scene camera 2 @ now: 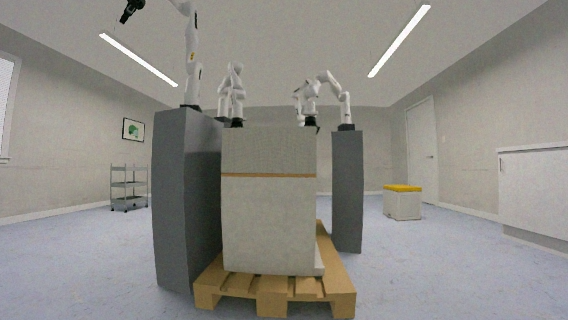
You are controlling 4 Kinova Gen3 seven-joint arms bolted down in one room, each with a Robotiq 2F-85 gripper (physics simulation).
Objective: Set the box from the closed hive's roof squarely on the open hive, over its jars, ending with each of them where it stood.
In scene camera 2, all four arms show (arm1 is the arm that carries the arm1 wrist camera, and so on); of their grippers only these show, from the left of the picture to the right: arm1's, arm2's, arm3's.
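Observation:
The grey box [269, 151] sits level on the pale open hive [269, 225]. Their left and right sides look in line at the thin orange-brown rim [269, 175], and no gap shows there. The jars and the closed hive do not show. Arm1's gripper [123, 20] is high at the upper left, far from the box; its finger opening cannot be made out. Arm2's gripper [237, 123] is at the box's top edge near the left corner, fingers hidden. Arm3's gripper [312, 125] is at the top edge near the right corner, fingers mostly hidden. Arm4's gripper does not show.
The hive stands on a wooden pallet [272, 298]. Dark grey pillars stand at the left [169, 200] and right [347, 190], close to the hive. A wire cart [129, 184] is at the back left; a yellow-topped bin [402, 202] and a white cabinet [535, 187] are at the right.

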